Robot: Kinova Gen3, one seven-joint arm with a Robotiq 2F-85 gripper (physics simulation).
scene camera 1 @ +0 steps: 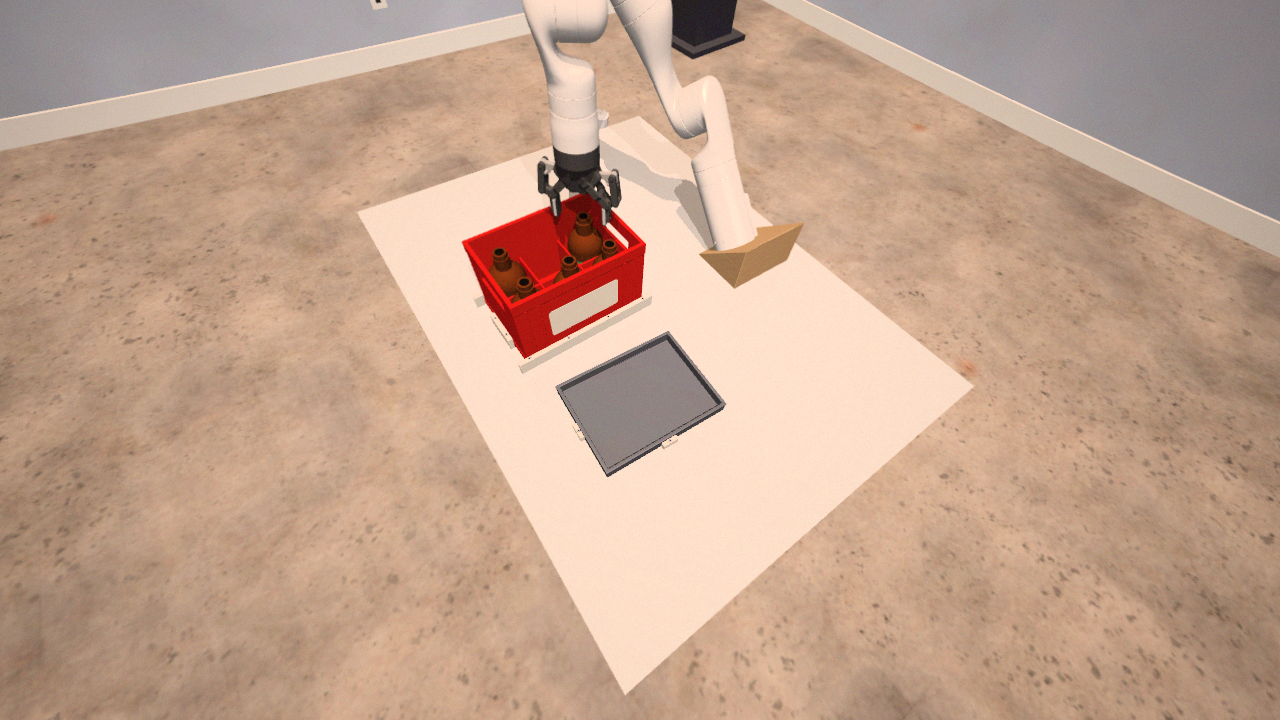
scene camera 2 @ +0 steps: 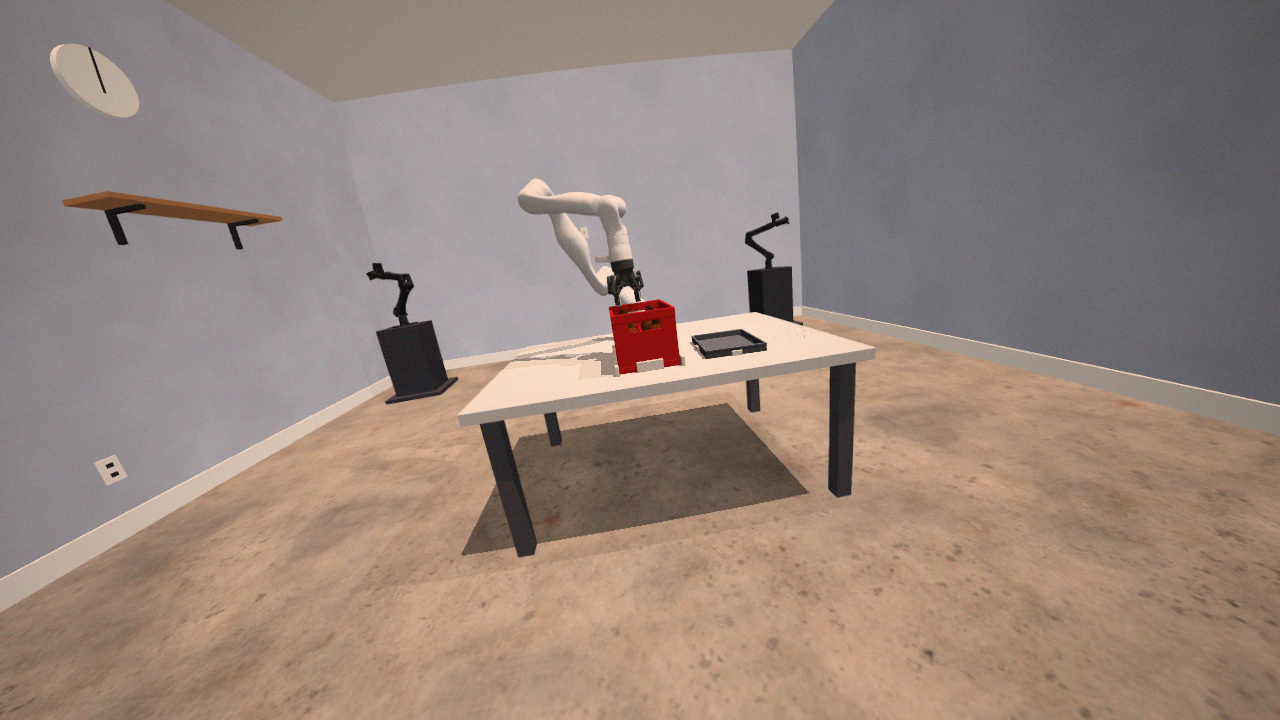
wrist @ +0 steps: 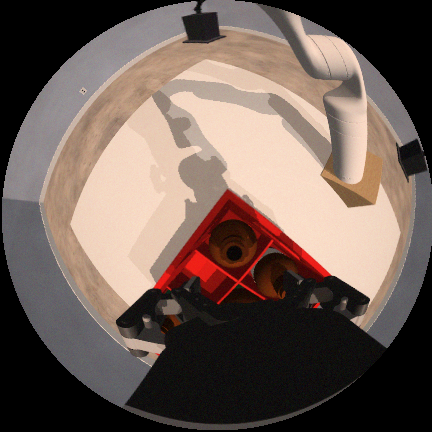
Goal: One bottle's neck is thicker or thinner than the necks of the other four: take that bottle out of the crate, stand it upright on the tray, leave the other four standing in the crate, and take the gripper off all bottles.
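Where they show: gripper, fingertip midpoint: [scene camera 1: 581, 218] [scene camera 2: 629, 304] [wrist: 242, 283]; arm's base at its link origin: [scene camera 1: 734, 243] [wrist: 347, 169].
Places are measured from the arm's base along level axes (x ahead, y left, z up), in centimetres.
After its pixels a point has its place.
The red crate [scene camera 1: 631, 279] @(x 28.8, y -2.0, z 5.1 cm) [scene camera 2: 646, 347] @(x 52.6, y -13.0, z 2.4 cm) [wrist: 228, 199] @(x 25.6, y -19.6, z 12.5 cm) stands on the table with five brown bottles upright in it: back left [scene camera 1: 500, 273] @(x 49.1, y -15.8, z 8.1 cm), front left [scene camera 1: 524, 288] @(x 48.7, y -7.0, z 11.5 cm), front middle [scene camera 1: 569, 265] @(x 39.5, y -6.8, z 11.6 cm), back right [scene camera 1: 584, 241] @(x 31.4, y -14.0, z 7.5 cm) and front right [scene camera 1: 609, 248] @(x 31.2, y -5.8, z 11.7 cm). I cannot tell which neck differs. My gripper [scene camera 1: 580, 215] @(x 31.8, y -13.7, z 13.6 cm) [scene camera 2: 626, 301] @(x 31.8, y -13.7, z 13.6 cm) [wrist: 242, 283] @(x 31.8, y -13.7, z 13.6 cm) is open and empty, pointing down above the crate's back right part. In scene camera 1, the back right bottle's neck shows between the fingertips. In the wrist view, one bottle [wrist: 233, 245] @(x 29.3, y -16.5, z 11.8 cm) shows whole; others are partly hidden. The grey tray [scene camera 1: 640, 402] @(x 41.3, y 16.6, z -4.0 cm) [scene camera 2: 729, 341] @(x 37.7, y 18.8, z -4.0 cm) is empty.
The crate's walls and inner dividers rise around the bottles. White strips [scene camera 1: 586, 335] @(x 40.7, y -1.5, z -3.1 cm) lie along the crate's foot. Small white blocks [scene camera 1: 669, 442] @(x 42.7, y 26.1, z -3.0 cm) sit at the tray's edge. The arm's tan wedge-shaped base [scene camera 1: 760, 255] @(x 1.1, y 7.8, z 3.0 cm) [wrist: 357, 187] @(x 4.3, y 2.9, z 2.8 cm) stands right of the crate on the table [scene camera 1: 787, 402] @(x 19.0, y 33.8, z -4.5 cm) [scene camera 2: 554, 385] @(x 51.3, y -41.4, z -4.5 cm).
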